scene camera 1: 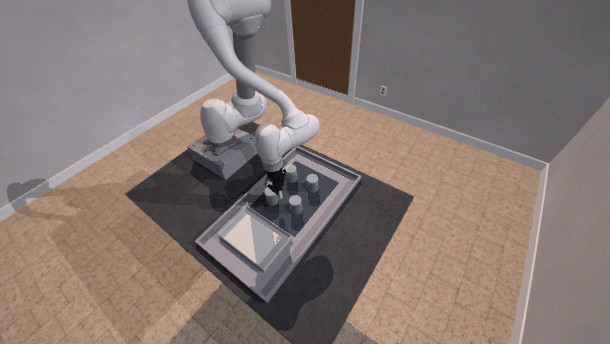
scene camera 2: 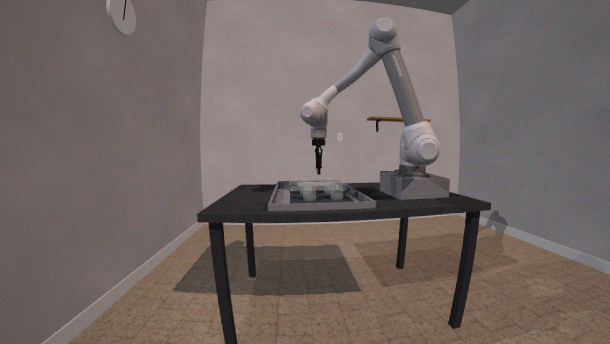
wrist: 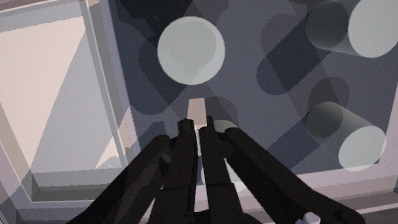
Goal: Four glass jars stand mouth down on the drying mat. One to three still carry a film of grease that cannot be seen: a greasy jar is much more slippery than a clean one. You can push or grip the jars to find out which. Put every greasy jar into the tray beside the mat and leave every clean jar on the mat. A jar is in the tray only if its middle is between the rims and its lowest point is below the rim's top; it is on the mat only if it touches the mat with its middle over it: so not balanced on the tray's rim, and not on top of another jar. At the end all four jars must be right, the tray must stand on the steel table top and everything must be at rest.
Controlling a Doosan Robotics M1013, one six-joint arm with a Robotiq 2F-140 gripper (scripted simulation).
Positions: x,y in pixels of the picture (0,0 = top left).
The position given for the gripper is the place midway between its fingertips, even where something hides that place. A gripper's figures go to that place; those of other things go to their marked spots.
Labels:
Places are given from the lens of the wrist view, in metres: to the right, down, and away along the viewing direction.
gripper [wrist: 198,110]: 0.00, 0.00, 0.23
glass jar [wrist: 191,50]: -0.01, -0.06, 0.20
tray [wrist: 71,141]: -0.21, 0.05, 0.33
glass jar [wrist: 356,144]: 0.19, 0.04, 0.24
dark drying mat [wrist: 272,76]: 0.10, -0.05, 0.29
The marked spots on the dark drying mat and the tray are 0.33 m apart.

